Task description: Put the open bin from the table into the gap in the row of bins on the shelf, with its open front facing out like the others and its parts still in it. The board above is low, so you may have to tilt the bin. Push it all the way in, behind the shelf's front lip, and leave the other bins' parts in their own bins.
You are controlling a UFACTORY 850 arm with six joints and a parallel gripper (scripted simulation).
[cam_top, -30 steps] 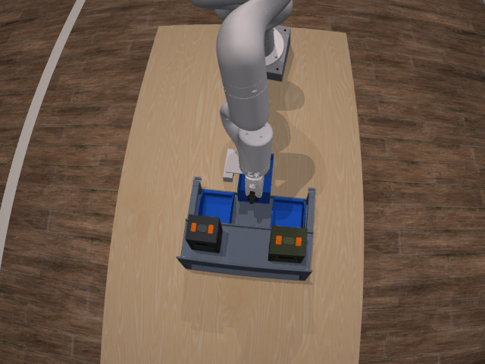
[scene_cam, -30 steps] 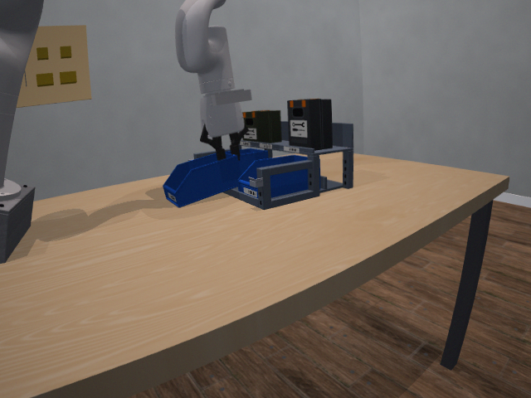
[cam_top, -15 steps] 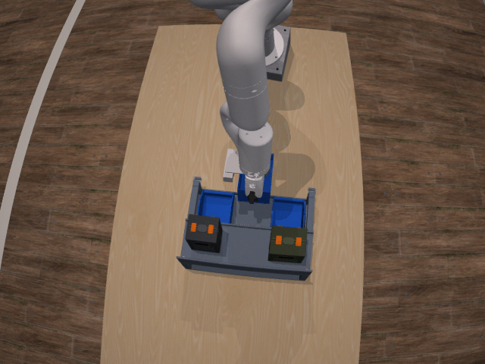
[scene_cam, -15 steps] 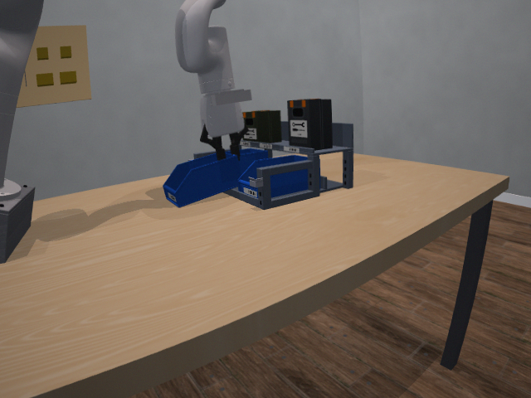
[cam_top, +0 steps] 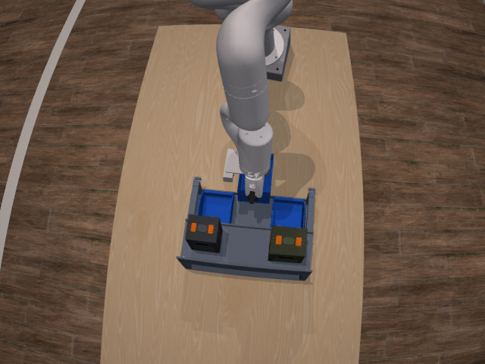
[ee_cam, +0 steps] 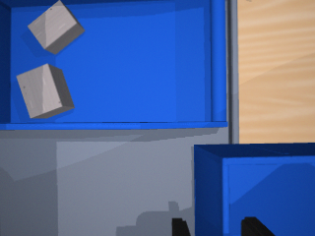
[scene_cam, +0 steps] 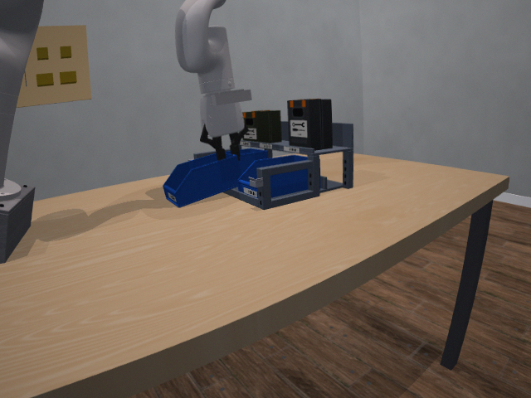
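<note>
Now: hand 100 mm short of the grey shelf, 30 mm above it and 20 mm to the left of it. From my hand the other things lie so: dark green tool case (190 mm ahead, 80 mm to the left, 50 mm above); black tool case (150 mm ahead, 140 mm to the right, 70 mm above).
</note>
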